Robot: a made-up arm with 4 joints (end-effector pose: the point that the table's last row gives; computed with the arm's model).
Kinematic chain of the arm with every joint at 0, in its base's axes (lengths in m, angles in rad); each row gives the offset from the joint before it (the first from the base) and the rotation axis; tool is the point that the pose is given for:
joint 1: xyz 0 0 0.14 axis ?
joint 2: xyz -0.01 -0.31 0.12 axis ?
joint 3: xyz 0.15 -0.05 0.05 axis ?
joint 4: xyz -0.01 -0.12 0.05 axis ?
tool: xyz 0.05 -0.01 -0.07
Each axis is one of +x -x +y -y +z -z.
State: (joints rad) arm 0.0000 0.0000 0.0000 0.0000
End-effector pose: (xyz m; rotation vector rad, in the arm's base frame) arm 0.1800 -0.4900 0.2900 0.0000 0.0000 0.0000
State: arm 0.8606 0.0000 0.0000 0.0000
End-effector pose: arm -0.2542 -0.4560 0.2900 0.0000 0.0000 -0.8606
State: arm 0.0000 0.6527 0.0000 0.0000
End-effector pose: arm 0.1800 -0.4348 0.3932 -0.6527 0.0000 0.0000
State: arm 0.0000 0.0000 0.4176 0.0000
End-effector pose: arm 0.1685 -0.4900 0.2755 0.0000 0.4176 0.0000
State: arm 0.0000 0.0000 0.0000 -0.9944
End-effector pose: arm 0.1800 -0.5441 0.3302 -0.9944 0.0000 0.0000
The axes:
joint 1: -z
joint 2: -x
joint 3: +y
joint 4: +x

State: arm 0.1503 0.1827 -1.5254 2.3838
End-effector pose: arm -0.0133 -0.4082 0.3735 1.6063 -0.6235 1.6269
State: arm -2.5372 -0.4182 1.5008 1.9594
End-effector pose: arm 0.0595 0.4556 0.2323 -0.6317 1.8907 0.2833
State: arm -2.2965 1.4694 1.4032 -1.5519
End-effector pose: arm 0.0992 0.3614 0.5010 2.8203 1.3491 -0.1653
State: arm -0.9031 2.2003 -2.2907 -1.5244
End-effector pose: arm 0.1492 -0.0272 0.4292 -0.0528 2.5902 -0.6025
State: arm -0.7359 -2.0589 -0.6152 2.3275
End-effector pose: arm 0.3492 -0.2064 0.0918 -1.9799 0.0034 0.3863
